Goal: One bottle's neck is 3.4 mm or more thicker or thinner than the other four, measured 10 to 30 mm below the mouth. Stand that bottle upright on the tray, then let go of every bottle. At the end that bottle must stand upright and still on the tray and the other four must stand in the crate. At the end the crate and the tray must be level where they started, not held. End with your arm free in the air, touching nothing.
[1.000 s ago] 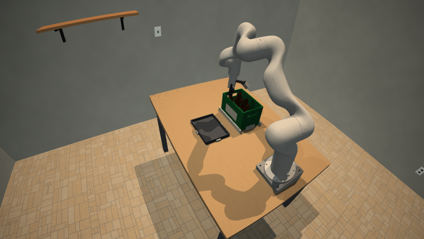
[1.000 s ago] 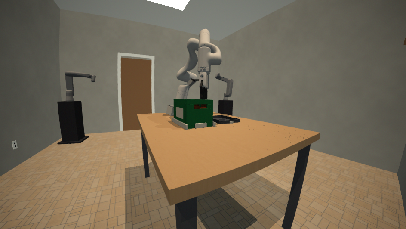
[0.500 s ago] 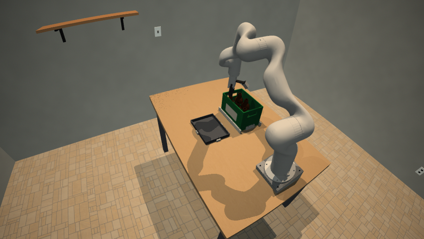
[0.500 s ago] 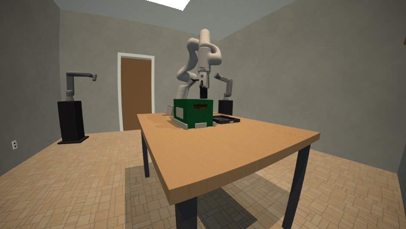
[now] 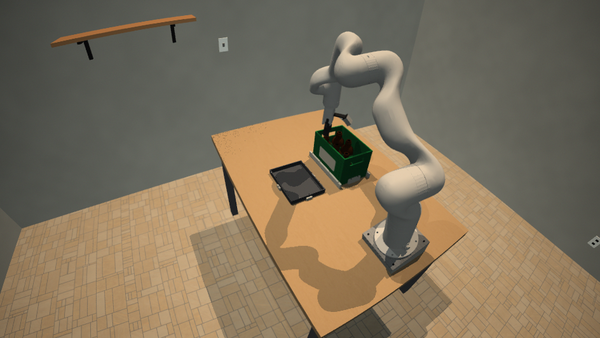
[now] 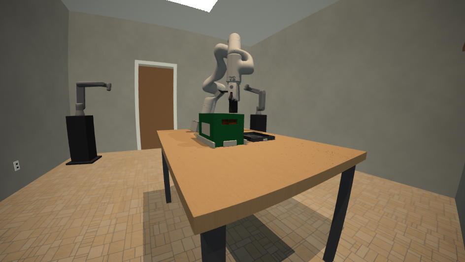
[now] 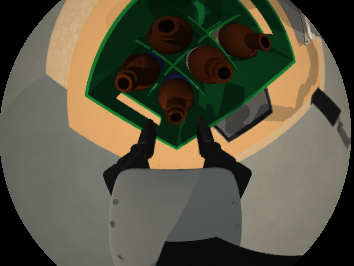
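The green crate is 11 cm below my hand, 8 cm behind it and 6 cm to the right of it. Also, from my hand: brown bottle 17 cm behind, 11 cm below, 3 cm to the right; then black tray 22 cm to the left, 19 cm below, 13 cm behind.
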